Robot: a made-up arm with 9 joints. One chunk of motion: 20 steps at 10 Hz.
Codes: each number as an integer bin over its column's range. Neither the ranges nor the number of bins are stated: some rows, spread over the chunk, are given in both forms.
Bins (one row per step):
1: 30 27 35 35 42 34 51 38 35
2: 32 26 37 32 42 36 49 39 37
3: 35 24 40 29 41 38 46 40 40
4: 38 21 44 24 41 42 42 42 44
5: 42 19 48 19 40 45 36 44 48
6: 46 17 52 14 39 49 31 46 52
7: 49 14 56 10 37 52 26 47 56
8: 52 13 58 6 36 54 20 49 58
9: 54 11 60 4 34 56 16 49 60
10: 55 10 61 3 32 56 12 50 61
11: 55 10 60 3 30 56 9 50 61
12: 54 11 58 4 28 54 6 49 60
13: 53 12 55 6 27 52 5 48 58
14: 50 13 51 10 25 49 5 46 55
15: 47 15 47 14 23 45 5 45 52
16: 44 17 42 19 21 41 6 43 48
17: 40 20 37 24 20 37 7 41 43
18: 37 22 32 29 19 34 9 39 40
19: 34 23 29 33 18 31 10 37 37
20: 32 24 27 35 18 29 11 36 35
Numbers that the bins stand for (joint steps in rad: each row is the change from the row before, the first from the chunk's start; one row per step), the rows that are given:
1: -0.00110 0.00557 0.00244 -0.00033 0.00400 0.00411 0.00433 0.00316 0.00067
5: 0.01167 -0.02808 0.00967 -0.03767 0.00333 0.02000 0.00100 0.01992 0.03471
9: 0.02443 -0.06173 0.01633 -0.07267 0.00133 0.03589 -0.00344 0.03389 0.06614
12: 0.02443 -0.06173 0.01522 -0.07267 -0.00067 0.03300 -0.00567 0.03389 0.06614
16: 0.01379 -0.03649 0.00633 -0.03767 -0.00300 0.01422 -0.00567 0.01713 0.03471
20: 0.00103 -0.00705 -0.00200 -0.00033 -0.00400 -0.00311 -0.00456 -0.00243 0.00067
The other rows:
2: 0.00103 0.00137 0.00356 -0.00733 0.00400 0.00700 0.00389 0.00595 0.00590
3: 0.00422 -0.00705 0.00522 -0.01433 0.00367 0.00989 0.00322 0.00875 0.01376
4: 0.00741 -0.01967 0.00744 -0.02600 0.00367 0.01567 0.00233 0.01433 0.02424
6: 0.01592 -0.03649 0.01189 -0.04933 0.00300 0.02578 -0.00011 0.02551 0.04519
7: 0.01911 -0.04911 0.01411 -0.05867 0.00233 0.03011 -0.00122 0.02830 0.05567
8: 0.02230 -0.05332 0.01522 -0.06800 0.00200 0.03300 -0.00256 0.03389 0.06090
10: 0.02549 -0.06594 0.01689 -0.07500 0.00067 0.03589 -0.00433 0.03668 0.06876
11: 0.02549 -0.06594 0.01633 -0.07500 0.00000 0.03589 -0.00500 0.03668 0.06876
13: 0.02337 -0.05752 0.01356 -0.06800 -0.00100 0.03011 -0.00589 0.03110 0.06090
14: 0.02017 -0.05332 0.01133 -0.05867 -0.00167 0.02578 -0.00589 0.02551 0.05305
15: 0.01698 -0.04490 0.00911 -0.04933 -0.00233 0.02000 -0.00589 0.02271 0.04519
17: 0.00954 -0.02387 0.00356 -0.02600 -0.00333 0.00844 -0.00544 0.01154 0.02162
18: 0.00635 -0.01546 0.00078 -0.01433 -0.00367 0.00411 -0.00500 0.00595 0.01376
19: 0.00316 -0.01125 -0.00089 -0.00500 -0.00400 -0.00022 -0.00478 0.00037 0.00590

